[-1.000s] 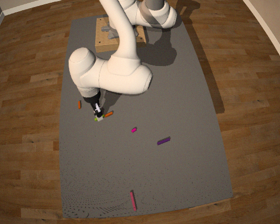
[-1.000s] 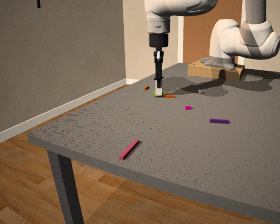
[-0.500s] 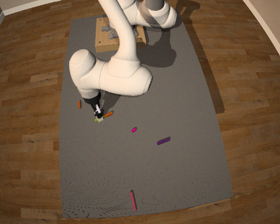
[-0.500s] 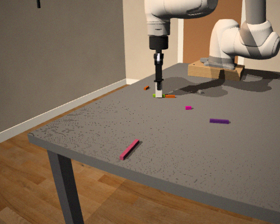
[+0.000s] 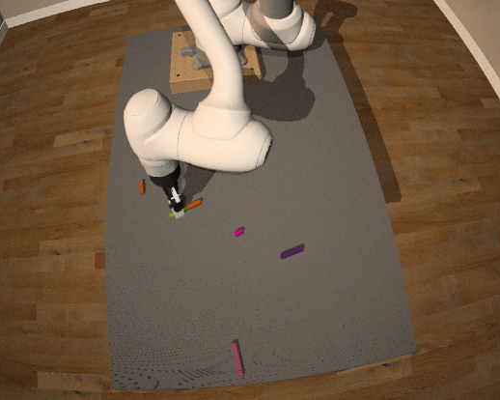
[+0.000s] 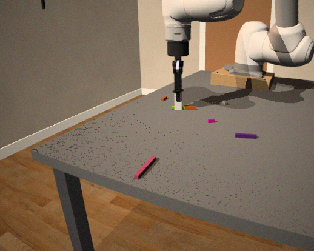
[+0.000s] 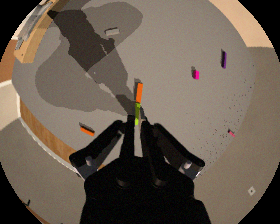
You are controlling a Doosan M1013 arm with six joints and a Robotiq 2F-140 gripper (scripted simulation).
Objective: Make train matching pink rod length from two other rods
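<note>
Right now my hand is 30 mm above the lime rod. Round my hand: purple rod 280 mm to the left, 160 mm ahead, 30 mm below; then magenta rod 150 mm to the left, 80 mm ahead, 30 mm below; then grey rod 140 mm to the left, 140 mm behind, 30 mm below.
</note>
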